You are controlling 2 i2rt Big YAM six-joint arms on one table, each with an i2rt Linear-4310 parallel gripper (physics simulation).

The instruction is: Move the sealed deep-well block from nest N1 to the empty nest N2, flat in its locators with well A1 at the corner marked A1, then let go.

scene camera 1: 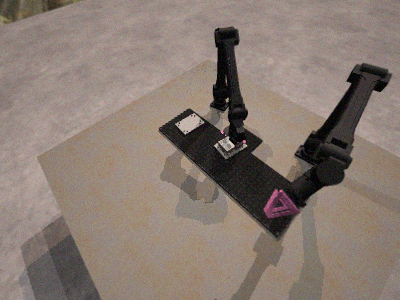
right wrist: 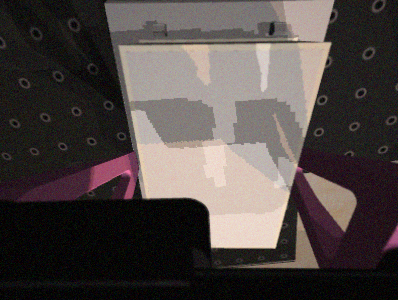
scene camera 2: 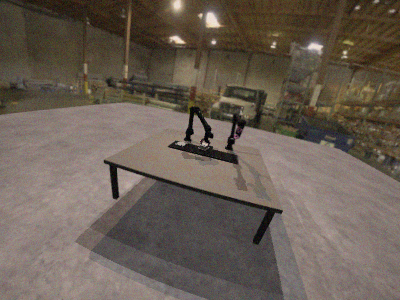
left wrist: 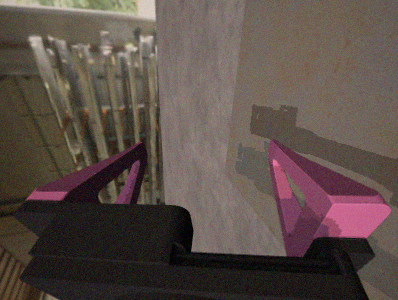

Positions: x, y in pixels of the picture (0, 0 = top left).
my left gripper: open, holds nothing
my right gripper: open, touches a pale block (right wrist: 223, 121)
